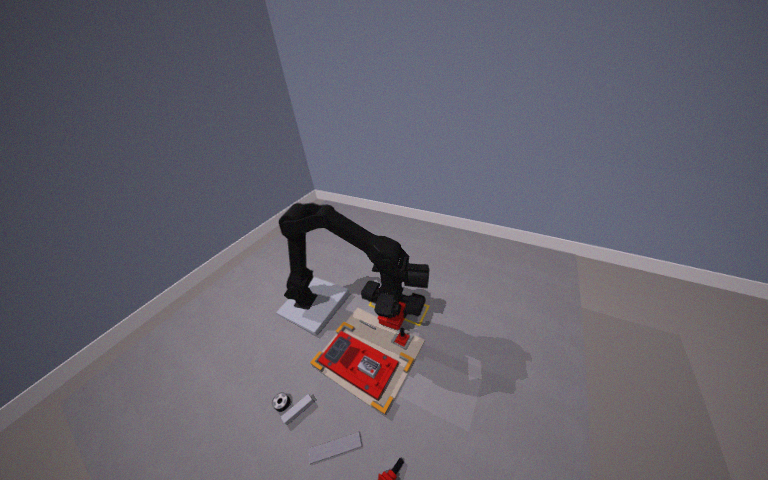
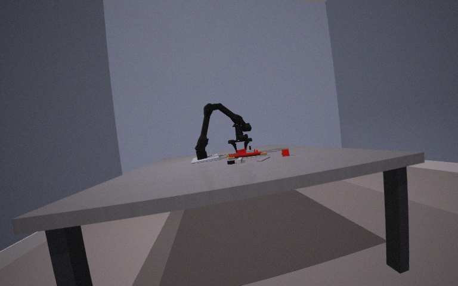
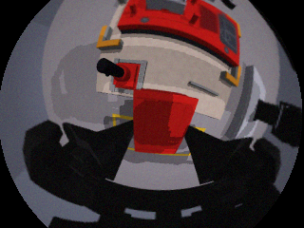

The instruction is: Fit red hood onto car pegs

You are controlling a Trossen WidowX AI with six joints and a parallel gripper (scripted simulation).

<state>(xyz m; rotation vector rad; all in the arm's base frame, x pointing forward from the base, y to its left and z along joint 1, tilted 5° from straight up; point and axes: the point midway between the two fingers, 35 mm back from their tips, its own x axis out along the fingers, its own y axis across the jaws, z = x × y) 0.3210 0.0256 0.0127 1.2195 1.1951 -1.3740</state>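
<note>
Now: gripper tip 10 mm past the grey engine block and 180 mm to the left of it. The rest, counted from my gripper tip: wheel 210 mm behind, 330 mm to the right, 10 mm below; red hood 10 mm above.
</note>
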